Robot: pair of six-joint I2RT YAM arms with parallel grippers.
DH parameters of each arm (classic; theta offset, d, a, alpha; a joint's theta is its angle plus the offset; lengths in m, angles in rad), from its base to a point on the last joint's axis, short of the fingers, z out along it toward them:
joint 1: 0 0.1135 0.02 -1.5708
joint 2: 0 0 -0.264 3.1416
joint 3: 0.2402 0 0.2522 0
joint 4: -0.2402 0 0.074 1.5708
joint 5: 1.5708 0 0 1.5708
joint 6: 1.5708 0.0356 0 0
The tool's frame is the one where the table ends.
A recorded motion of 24 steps. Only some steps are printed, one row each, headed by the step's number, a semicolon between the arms.
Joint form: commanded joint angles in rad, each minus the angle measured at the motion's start. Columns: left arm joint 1, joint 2, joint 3, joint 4, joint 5, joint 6; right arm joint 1, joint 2, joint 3, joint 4, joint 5, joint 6.
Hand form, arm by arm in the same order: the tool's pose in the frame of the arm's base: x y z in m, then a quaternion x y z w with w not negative. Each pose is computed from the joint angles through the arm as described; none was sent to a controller.
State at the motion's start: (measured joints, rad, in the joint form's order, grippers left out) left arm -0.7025 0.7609 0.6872 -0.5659 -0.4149 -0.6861; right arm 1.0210 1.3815 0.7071 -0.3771 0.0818 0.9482
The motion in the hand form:
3: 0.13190 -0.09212 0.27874 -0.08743 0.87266 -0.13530 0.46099; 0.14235 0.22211 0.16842 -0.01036 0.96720 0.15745 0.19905
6: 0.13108 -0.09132 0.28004 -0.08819 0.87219 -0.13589 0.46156; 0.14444 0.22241 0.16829 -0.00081 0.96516 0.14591 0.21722
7: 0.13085 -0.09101 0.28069 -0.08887 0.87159 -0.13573 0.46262; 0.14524 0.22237 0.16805 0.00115 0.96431 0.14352 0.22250
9: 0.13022 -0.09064 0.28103 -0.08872 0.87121 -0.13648 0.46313; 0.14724 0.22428 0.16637 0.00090 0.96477 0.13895 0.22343
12: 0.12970 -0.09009 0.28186 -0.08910 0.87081 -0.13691 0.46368; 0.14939 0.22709 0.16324 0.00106 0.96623 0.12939 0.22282
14: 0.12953 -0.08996 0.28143 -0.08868 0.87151 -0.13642 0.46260; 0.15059 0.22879 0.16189 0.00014 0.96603 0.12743 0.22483
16: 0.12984 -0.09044 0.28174 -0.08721 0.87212 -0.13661 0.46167; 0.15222 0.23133 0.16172 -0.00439 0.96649 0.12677 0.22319
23: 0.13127 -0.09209 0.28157 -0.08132 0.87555 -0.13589 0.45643; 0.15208 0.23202 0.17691 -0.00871 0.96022 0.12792 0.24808
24: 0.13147 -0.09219 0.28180 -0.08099 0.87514 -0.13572 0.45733; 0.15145 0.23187 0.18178 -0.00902 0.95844 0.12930 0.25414
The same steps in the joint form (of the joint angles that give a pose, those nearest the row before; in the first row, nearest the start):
3: 0.0007 -0.0105 0.0152 -0.0197 -0.0141 0.0042; 0.0021 0.0597 0.0404 -0.0121 0.0842 0.0121
6: 0.0012 -0.0151 0.0188 -0.0261 -0.0142 0.0034; 0.0021 0.0663 0.0441 -0.0083 0.1307 0.0201
7: 0.0013 -0.0168 0.0204 -0.0275 -0.0162 0.0035; 0.0010 0.0681 0.0437 -0.0039 0.1423 0.0198
9: 0.0005 -0.0205 0.0203 -0.0293 -0.0162 0.0034; -0.0009 0.0843 0.0515 -0.0017 0.1477 0.0167
12: 0.0011 -0.0237 0.0224 -0.0329 -0.0162 0.0035; -0.0011 0.1098 0.0638 -0.0054 0.1569 0.0167
14: 0.0012 -0.0242 0.0216 -0.0352 -0.0151 0.0034; -0.0009 0.1212 0.0681 0.0010 0.1620 0.0139
16: 0.0006 -0.0210 0.0241 -0.0360 -0.0129 0.0047; -0.0017 0.1338 0.0796 0.0001 0.1576 0.0050
23: 0.0007 -0.0081 0.0301 -0.0392 -0.0024 0.0107; 0.0050 0.0981 0.1053 -0.0280 0.1978 -0.0119
24: 0.0008 -0.0075 0.0305 -0.0372 -0.0032 0.0124; 0.0079 0.0852 0.1124 -0.0384 0.2074 -0.0137

